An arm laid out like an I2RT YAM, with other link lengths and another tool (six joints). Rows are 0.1 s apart.
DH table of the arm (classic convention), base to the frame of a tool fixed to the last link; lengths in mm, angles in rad. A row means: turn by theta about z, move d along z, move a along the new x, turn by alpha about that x. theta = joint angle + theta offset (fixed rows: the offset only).
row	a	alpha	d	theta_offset
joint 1	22.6	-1.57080	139.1	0.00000
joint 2	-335.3	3.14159	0.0	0.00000
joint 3	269.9	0.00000	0.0	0.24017
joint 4	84.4	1.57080	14.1	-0.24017
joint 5	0.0	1.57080	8.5	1.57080
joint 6	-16.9	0.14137	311.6	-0.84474
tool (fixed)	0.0	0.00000	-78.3	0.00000
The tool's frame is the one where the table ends.
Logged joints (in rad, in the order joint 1, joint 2, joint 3, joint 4, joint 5, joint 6), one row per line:
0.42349, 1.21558, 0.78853, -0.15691, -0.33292, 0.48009
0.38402, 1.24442, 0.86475, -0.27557, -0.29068, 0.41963
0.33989, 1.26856, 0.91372, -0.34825, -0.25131, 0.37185
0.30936, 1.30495, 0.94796, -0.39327, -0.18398, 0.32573
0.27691, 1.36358, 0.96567, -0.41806, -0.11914, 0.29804
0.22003, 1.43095, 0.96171, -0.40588, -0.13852, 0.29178
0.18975, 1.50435, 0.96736, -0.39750, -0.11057, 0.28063
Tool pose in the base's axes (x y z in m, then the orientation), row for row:
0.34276, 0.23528, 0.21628, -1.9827, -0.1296, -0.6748
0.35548, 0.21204, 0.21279, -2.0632, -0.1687, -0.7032
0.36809, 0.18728, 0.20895, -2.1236, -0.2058, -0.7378
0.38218, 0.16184, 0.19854, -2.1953, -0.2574, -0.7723
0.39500, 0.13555, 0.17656, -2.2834, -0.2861, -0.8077
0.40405, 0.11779, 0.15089, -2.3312, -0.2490, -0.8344
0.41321, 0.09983, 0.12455, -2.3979, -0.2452, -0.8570
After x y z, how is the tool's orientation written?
As angles about the fixed x, y, z axes (roll, pitch, yaw), in radians.
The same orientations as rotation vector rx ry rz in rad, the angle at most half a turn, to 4 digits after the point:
-1.9359, 0.5882, -0.5617
-2.0168, 0.6262, -0.6020
-2.0762, 0.6681, -0.6479
-2.1489, 0.7121, -0.7063
-2.2281, 0.7833, -0.7359
-2.2529, 0.8572, -0.6938
-2.3038, 0.9215, -0.6794

